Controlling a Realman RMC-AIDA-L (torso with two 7-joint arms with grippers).
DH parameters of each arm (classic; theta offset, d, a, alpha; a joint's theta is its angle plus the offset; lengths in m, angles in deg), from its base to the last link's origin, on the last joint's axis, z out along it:
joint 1: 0 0.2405 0 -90
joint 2: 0 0 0 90
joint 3: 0 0.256 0 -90
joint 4: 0 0 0 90
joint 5: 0 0.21 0 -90
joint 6: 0 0 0 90
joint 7: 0 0.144 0 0
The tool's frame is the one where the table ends.
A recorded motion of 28 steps. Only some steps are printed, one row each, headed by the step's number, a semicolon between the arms.
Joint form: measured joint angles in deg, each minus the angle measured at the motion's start. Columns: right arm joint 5, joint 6, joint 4, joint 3, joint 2, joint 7, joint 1; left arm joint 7, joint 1, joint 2, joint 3, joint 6, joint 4, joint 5.
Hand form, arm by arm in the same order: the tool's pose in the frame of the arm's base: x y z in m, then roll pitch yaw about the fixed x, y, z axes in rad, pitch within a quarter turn. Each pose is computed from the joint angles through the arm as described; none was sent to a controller.
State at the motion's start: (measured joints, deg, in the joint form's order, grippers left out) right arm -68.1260 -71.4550 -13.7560 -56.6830 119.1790 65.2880 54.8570; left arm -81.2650 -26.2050 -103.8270 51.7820 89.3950 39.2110 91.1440
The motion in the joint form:
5: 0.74 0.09 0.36 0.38 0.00 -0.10 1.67; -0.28 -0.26 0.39 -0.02 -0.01 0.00 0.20
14: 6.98 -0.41 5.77 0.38 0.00 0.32 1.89; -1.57 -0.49 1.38 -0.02 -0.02 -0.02 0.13
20: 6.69 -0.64 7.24 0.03 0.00 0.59 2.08; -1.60 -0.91 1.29 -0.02 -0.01 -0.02 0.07
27: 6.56 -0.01 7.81 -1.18 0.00 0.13 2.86; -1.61 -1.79 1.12 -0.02 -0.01 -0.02 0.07
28: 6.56 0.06 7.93 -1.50 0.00 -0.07 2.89; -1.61 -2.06 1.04 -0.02 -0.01 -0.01 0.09
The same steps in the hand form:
5: 0.0908 0.4304 -0.0378 -2.8502 0.9741 -0.1874; -0.2752 0.3516 0.1114 -2.7793 -0.5921 0.2532
14: 0.1015 0.4291 -0.0411 -2.9601 1.0576 -0.3847; -0.2757 0.3537 0.1184 -2.7792 -0.5883 0.2668
20: 0.1045 0.4257 -0.0465 -3.0053 1.0423 -0.4331; -0.2728 0.3557 0.1179 -2.7806 -0.5907 0.2603
27: 0.1018 0.4252 -0.0515 -3.0000 1.0131 -0.4158; -0.2670 0.3596 0.1167 -2.7831 -0.5929 0.2465
28: 0.1021 0.4247 -0.0526 -2.9972 1.0066 -0.4108; -0.2651 0.3608 0.1161 -2.7843 -0.5936 0.2424

